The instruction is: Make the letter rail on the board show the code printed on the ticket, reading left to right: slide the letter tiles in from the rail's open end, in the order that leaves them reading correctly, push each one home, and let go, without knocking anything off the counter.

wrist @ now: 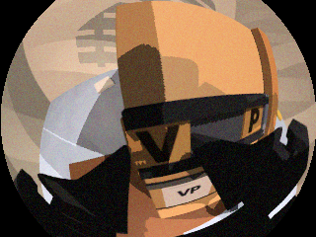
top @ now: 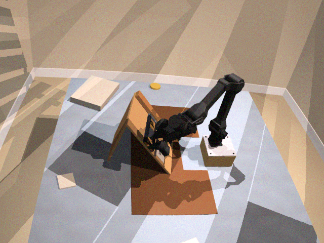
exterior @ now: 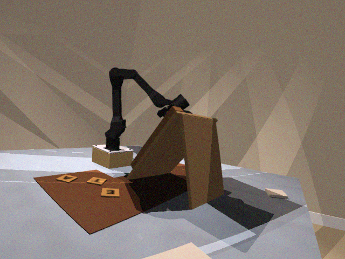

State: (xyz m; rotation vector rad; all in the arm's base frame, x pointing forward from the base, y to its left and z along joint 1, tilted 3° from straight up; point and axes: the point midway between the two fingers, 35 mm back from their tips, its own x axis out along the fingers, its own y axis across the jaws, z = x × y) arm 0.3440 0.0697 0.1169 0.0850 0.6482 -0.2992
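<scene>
The white ticket lies 70 mm behind my gripper tip, 10 mm to the right of it and 80 mm below it. Also, from my gripper tip: orange letter tile (right at my gripper tip); brown mat (170 mm behind, 90 mm to the right, 160 mm below); pale square (380 mm ahead, 60 mm to the left, 160 mm below).
</scene>
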